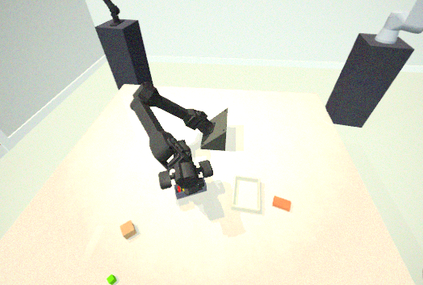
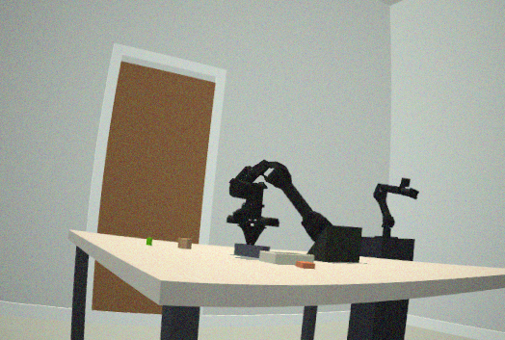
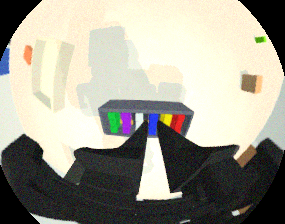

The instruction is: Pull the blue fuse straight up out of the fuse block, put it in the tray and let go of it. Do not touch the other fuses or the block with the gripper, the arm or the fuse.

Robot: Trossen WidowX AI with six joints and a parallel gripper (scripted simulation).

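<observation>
Right now my gripper tip is 220 mm to the right of the tray, 30 mm past it and 30 mm above it. From my gripper tip the other things lie so: blue fuse (10 mm below).
</observation>
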